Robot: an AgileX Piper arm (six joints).
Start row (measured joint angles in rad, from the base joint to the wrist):
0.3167, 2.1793, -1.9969, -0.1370, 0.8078, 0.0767
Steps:
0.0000, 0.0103, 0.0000, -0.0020, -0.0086, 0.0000
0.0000, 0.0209, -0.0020, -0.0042, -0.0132, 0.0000
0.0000, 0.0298, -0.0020, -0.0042, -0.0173, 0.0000
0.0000, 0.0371, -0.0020, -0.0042, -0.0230, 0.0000
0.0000, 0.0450, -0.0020, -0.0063, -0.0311, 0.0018
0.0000, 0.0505, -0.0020, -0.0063, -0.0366, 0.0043
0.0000, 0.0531, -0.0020, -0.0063, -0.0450, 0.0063
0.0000, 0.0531, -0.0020, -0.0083, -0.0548, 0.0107
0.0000, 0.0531, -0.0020, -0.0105, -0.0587, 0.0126
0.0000, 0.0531, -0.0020, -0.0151, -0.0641, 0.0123
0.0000, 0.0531, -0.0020, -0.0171, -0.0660, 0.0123
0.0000, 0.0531, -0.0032, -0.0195, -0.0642, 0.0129
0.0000, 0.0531, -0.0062, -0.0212, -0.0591, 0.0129
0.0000, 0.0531, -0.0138, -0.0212, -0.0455, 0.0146
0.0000, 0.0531, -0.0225, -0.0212, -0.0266, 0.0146
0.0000, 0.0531, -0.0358, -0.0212, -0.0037, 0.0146
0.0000, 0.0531, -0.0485, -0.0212, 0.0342, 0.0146
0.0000, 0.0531, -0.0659, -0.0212, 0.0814, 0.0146
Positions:
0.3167, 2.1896, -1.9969, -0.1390, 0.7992, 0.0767
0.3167, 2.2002, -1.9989, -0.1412, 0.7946, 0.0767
0.3167, 2.2091, -1.9989, -0.1412, 0.7905, 0.0767
0.3167, 2.2164, -1.9989, -0.1412, 0.7848, 0.0767
0.3167, 2.2243, -1.9989, -0.1433, 0.7767, 0.0785
0.3167, 2.2298, -1.9989, -0.1433, 0.7712, 0.0810
0.3167, 2.2324, -1.9989, -0.1433, 0.7628, 0.0830
0.3167, 2.2324, -1.9989, -0.1453, 0.7530, 0.0874
0.3167, 2.2324, -1.9989, -0.1475, 0.7491, 0.0893
0.3167, 2.2324, -1.9989, -0.1521, 0.7437, 0.0890
0.3167, 2.2324, -1.9989, -0.1541, 0.7418, 0.0890
0.3167, 2.2324, -2.0001, -0.1565, 0.7436, 0.0896
0.3167, 2.2324, -2.0031, -0.1582, 0.7487, 0.0896
0.3167, 2.2324, -2.0107, -0.1582, 0.7623, 0.0913
0.3167, 2.2324, -2.0194, -0.1582, 0.7812, 0.0913
0.3167, 2.2324, -2.0327, -0.1582, 0.8041, 0.0913
0.3167, 2.2324, -2.0454, -0.1582, 0.8420, 0.0913
0.3167, 2.2324, -2.0628, -0.1582, 0.8892, 0.0913

